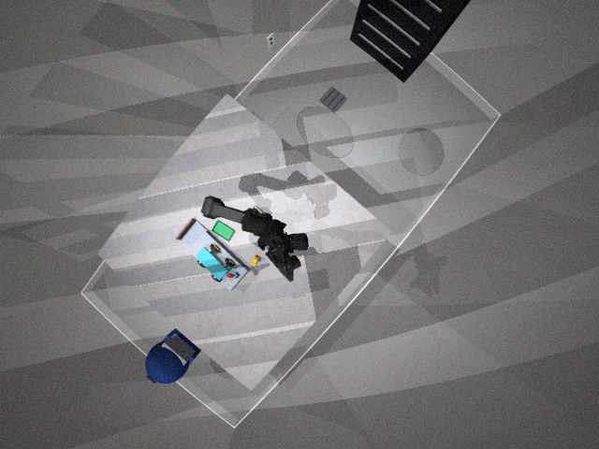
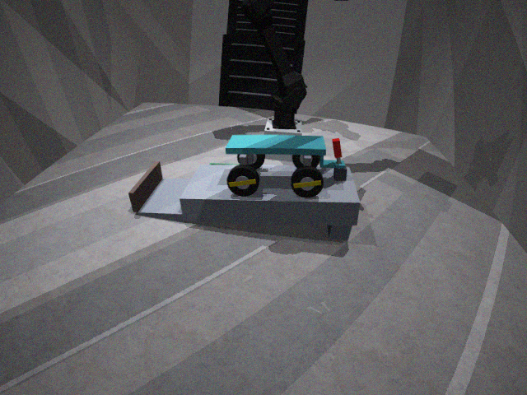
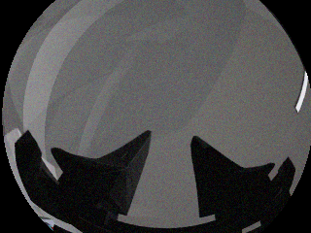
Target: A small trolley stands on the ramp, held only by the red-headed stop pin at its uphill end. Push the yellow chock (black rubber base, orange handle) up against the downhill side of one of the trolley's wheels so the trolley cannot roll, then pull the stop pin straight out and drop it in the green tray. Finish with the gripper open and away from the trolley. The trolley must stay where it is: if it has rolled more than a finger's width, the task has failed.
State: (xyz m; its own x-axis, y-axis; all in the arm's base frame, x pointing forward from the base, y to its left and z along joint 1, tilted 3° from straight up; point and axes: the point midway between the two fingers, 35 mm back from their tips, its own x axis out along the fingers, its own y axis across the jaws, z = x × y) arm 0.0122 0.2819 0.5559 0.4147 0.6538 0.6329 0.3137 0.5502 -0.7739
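Right now my gripper tip is 660 mm above the yellow chock, 170 mm short of it and 160 mm to the left of it. The rest, counted from my gripper tip: grey ramp 630 mm below, 330 mm to the right, 280 mm ahead; red-headed stop pin 550 mm below, 280 mm ahead, 200 mm to the right; trolley 560 mm below, 320 mm to the right, 280 mm ahead.
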